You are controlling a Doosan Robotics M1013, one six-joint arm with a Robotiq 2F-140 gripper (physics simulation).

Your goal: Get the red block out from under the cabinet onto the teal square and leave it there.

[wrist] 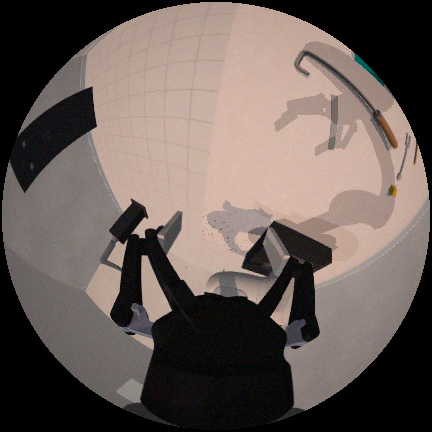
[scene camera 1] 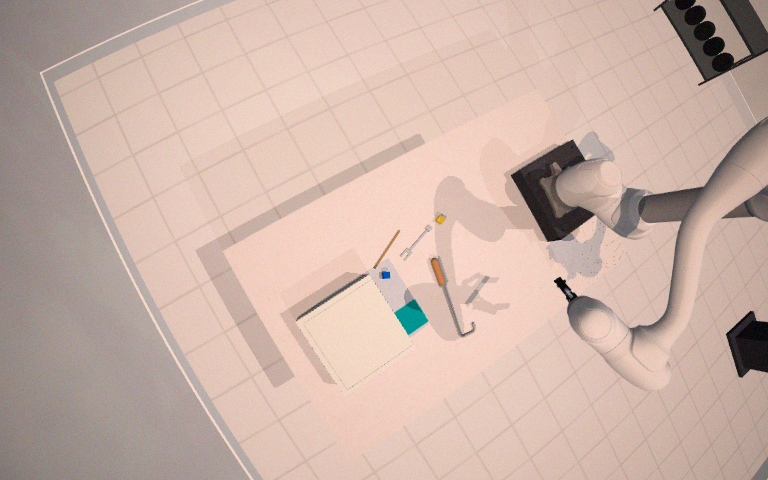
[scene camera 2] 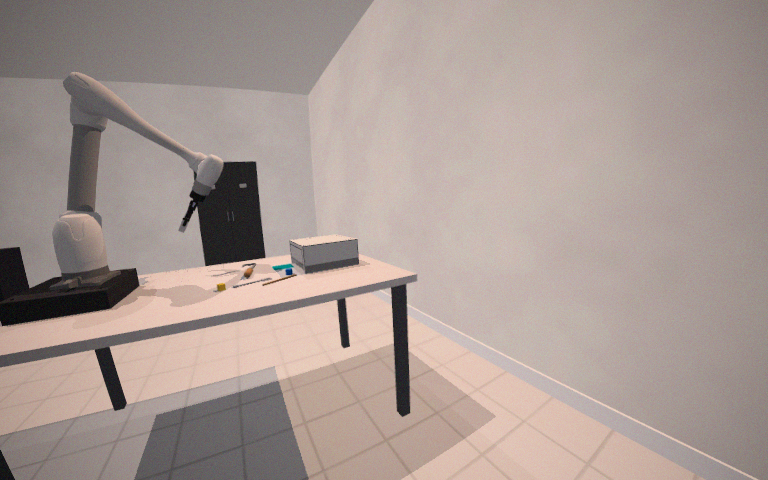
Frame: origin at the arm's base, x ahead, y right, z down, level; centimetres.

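Seen in the pictures: gripper, between the fingertips: [wrist: 224,228] [scene camera 2: 182,227]; arm's base, origin of its link: [scene camera 1: 562,192] [scene camera 2: 88,281].
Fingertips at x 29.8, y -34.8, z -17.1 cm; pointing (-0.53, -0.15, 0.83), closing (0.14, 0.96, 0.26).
Pixels of each thing's top centre, then the offset from my fingertips to it. "pt": a spot on its surface instead.
- cream cabinet, centre of its top: [scene camera 1: 357,336] [scene camera 2: 321,239] dz +11.9, dx +72.7, dy +20.4 cm
- teal square, a spot on its surface: [scene camera 1: 411,316] [scene camera 2: 282,267] pt dz +25.4, dx +50.6, dy +15.4 cm
- blue block, centre of its top: [scene camera 1: 386,275] [scene camera 2: 288,269] dz +22.9, dx +53.4, dy +34.0 cm
- thin brown stick, centre of its top: [scene camera 1: 387,249] [scene camera 2: 280,278] dz +24.7, dx +48.9, dy +42.8 cm
- grey forked tool, centre of its top: [scene camera 1: 417,242] [scene camera 2: 252,281] dz +24.6, dx +37.0, dy +40.6 cm
- yellow block, centre of its top: [scene camera 1: 441,219] [wrist: 394,192] [scene camera 2: 220,284] dz +22.9, dx +24.7, dy +45.0 cm
The cream cabinet [scene camera 1: 356,333] [scene camera 2: 331,254] stands at the far end of the table. The red block does not show in any view. The teal square [scene camera 1: 411,316] [scene camera 2: 282,266] [wrist: 369,69] lies flat beside the cabinet. A hooked stick with an orange handle [scene camera 1: 438,271] [scene camera 2: 248,272] [wrist: 386,130] lies on the table near the square, on the robot's side. My gripper [scene camera 1: 559,280] [scene camera 2: 182,229] [wrist: 224,228] is open and empty, high above the table and well apart from the hooked stick and cabinet.
A blue block [scene camera 1: 385,275] [scene camera 2: 288,271] lies near the cabinet's corner. A thin brown stick [scene camera 1: 387,249] [scene camera 2: 279,280], a grey forked tool [scene camera 1: 416,242] [scene camera 2: 252,282] [wrist: 404,157] and a yellow block [scene camera 1: 440,219] [scene camera 2: 220,286] [wrist: 393,190] lie nearby on the table.
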